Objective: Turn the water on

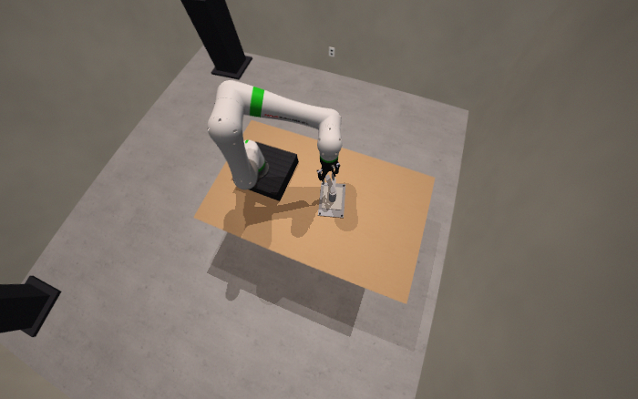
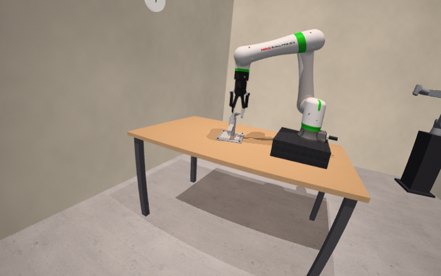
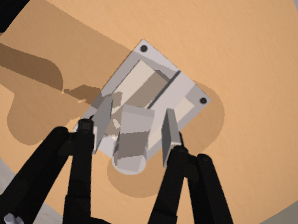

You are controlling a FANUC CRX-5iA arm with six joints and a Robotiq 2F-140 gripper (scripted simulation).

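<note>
My gripper is now 2 cm to the left of the tap lever, 2 cm short of it and 1 cm above it.
</note>
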